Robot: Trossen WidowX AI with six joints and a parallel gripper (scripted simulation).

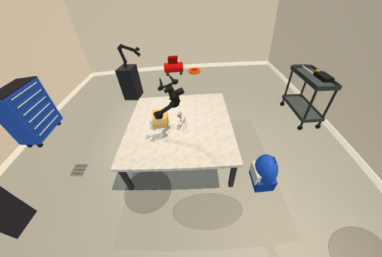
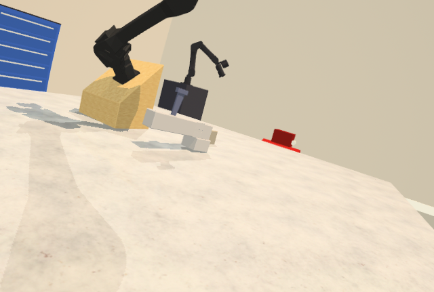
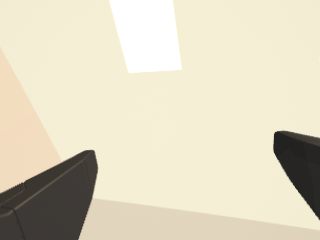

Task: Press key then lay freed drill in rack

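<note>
The bluish key lies 65 cm below my gripper tip, 20 cm to the left of it and 5 cm ahead of it. From my gripper tip the other things lie so: grey block: 71 cm below, 23 cm to the left, 5 cm ahead.
</note>
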